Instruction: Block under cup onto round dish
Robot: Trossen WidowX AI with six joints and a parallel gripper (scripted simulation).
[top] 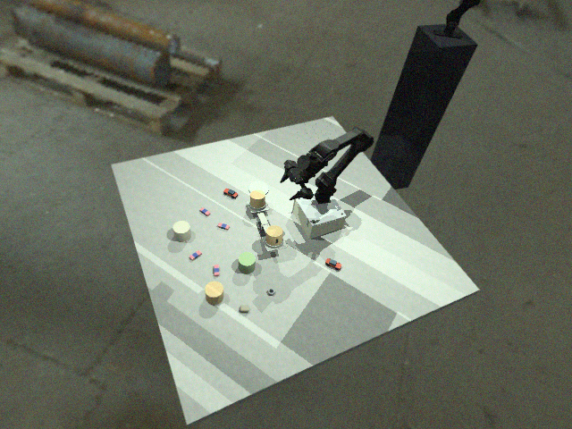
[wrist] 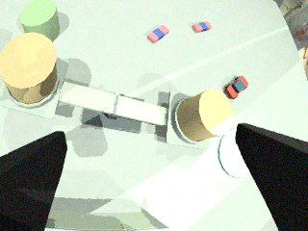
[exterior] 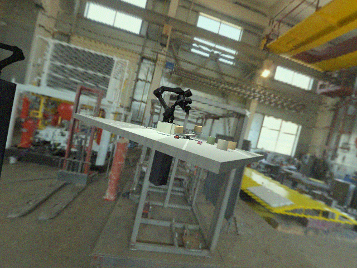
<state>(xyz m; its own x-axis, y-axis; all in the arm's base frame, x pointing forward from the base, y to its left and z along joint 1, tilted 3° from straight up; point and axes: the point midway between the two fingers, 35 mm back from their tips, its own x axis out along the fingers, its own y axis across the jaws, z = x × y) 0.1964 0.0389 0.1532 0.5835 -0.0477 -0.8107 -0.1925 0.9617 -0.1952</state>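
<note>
Right now the grey block is 190 mm below my gripper tip, 120 mm to the right of it and 80 mm ahead of it. Also, from my gripper tip: green cup (210 mm ahead, 190 mm below, 180 mm to the left); then pale blue round dish (240 mm to the right, 230 mm below, 40 mm ahead); then balance (190 mm below, 80 mm ahead, 10 mm to the left).
</note>
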